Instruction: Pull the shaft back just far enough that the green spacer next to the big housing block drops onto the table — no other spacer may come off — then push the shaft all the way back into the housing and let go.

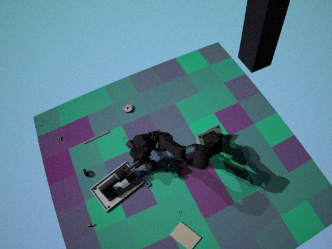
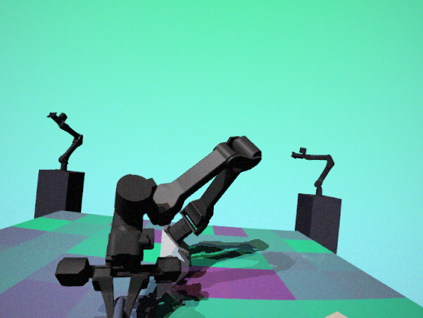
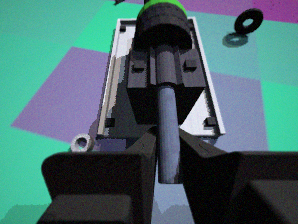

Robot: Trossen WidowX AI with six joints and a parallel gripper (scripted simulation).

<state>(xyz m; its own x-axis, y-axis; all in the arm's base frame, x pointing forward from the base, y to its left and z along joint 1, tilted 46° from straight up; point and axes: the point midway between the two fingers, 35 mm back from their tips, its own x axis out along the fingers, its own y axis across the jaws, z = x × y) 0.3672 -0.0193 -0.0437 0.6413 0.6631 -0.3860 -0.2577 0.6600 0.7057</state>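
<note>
My gripper tip is now 50 mm short of the shaft, 20 mm below it and 10 mm to the right of it. The rest, counted from my gripper tip: thin grey rod: 280 mm to the right, 120 mm ahead, 50 mm below; grey washer: 370 mm to the right, 100 mm behind, 50 mm below; green spacer: 90 mm ahead, 20 mm to the left, 20 mm above.
</note>
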